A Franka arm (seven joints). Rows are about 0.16 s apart.
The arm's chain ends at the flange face. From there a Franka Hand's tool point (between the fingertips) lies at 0.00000 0.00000 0.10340 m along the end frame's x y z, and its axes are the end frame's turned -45 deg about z.
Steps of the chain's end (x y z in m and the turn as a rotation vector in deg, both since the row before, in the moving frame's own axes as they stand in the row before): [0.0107 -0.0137 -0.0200 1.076 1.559 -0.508]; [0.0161 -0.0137 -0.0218 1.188 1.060 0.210]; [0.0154 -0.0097 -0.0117 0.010 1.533 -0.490]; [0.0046 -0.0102 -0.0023 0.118 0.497 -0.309]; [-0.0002 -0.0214 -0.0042 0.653 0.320 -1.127]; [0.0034 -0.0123 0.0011 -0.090 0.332 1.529]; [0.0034 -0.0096 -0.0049 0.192 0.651 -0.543]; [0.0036 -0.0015 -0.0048 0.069 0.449 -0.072]
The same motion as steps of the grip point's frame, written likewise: [0.0206 -0.0015 -0.0201 -0.342 1.863 -0.508]; [0.0239 0.0015 -0.0218 0.091 1.590 0.210]; [0.0197 0.0060 -0.0117 -1.077 1.091 -0.490]; [0.0113 -0.0035 -0.0023 -0.268 0.435 -0.309]; [0.0162 -0.0157 -0.0042 0.235 0.688 -1.127]; [0.0114 -0.0058 0.0011 -0.298 0.171 1.529]; [0.0103 -0.0038 -0.0049 -0.325 0.596 -0.543]; [0.0043 0.0020 -0.0048 -0.269 0.366 -0.072]
